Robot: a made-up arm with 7 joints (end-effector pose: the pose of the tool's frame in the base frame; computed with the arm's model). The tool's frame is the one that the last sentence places. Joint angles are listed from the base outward.
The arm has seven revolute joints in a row. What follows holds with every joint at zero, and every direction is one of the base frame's. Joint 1 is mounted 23.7 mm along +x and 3.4 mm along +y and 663.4 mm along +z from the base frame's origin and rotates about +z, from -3.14 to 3.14 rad. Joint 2 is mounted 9.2 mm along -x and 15.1 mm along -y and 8.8 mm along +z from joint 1 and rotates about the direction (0, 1, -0.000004), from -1.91 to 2.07 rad. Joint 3 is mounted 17.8 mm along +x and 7.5 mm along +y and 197.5 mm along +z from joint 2 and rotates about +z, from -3.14 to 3.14 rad. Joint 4 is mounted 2.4 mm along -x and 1.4 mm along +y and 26.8 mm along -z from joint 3 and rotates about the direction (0, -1, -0.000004), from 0.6 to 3.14 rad. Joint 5 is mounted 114.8 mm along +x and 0.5 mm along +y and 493.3 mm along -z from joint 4 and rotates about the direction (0, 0.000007, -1), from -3.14 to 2.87 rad. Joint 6 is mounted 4.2 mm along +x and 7.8 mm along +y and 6.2 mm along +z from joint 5 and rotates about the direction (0, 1, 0.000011), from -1.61 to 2.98 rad. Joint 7 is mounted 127.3 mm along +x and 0.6 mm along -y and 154.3 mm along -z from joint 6 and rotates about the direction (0, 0.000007, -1), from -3.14 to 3.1 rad. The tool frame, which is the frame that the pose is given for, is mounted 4.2 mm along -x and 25.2 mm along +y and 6.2 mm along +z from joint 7; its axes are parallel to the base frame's.
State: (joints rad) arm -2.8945 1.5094 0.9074 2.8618 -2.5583 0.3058 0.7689
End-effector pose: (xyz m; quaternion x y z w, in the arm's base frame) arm -0.7335 -0.3321 0.6283 -0.6306 0.2463 -0.6335 0.3747
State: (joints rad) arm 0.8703 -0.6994 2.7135 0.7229 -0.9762 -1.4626 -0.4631
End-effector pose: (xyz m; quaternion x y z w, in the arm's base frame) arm -0.1938 -0.2285 0.4108 -0.5504 -0.2320 -0.3795 0.7066
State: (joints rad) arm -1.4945 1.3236 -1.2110 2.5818 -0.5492 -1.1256 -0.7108
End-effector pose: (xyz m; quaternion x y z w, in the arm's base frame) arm 0.0934 -0.6891 0.7110 -0.6722 0.0364 0.4935 0.5507
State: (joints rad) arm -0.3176 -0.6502 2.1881 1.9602 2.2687 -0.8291 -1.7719
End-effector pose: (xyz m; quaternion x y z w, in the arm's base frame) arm -0.1582 0.5439 0.8723 0.3277 -0.5645 0.4402 0.6166
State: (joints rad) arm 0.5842 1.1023 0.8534 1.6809 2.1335 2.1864 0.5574
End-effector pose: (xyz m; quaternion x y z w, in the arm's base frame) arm 0.1990 0.6638 0.6884 0.4177 0.9074 0.0421 0.0175
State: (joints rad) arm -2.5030 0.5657 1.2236 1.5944 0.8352 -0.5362 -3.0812
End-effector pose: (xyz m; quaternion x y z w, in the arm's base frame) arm -0.1133 -0.6567 0.8364 -0.6799 0.1338 -0.0005 0.7210
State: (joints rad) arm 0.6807 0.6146 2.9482 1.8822 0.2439 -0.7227 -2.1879
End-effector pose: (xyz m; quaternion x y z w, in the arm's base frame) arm -0.0253 0.1221 1.3849 0.7314 -0.6678 0.1207 0.0668
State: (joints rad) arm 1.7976 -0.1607 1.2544 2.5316 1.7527 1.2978 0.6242
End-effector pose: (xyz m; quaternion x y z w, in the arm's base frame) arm -0.1921 -0.1858 1.4675 -0.1712 -0.7465 -0.6370 0.0875
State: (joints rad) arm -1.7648 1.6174 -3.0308 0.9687 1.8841 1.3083 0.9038
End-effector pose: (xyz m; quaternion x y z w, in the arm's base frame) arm -0.1326 0.0808 1.2853 0.6072 0.5178 0.4266 0.4257
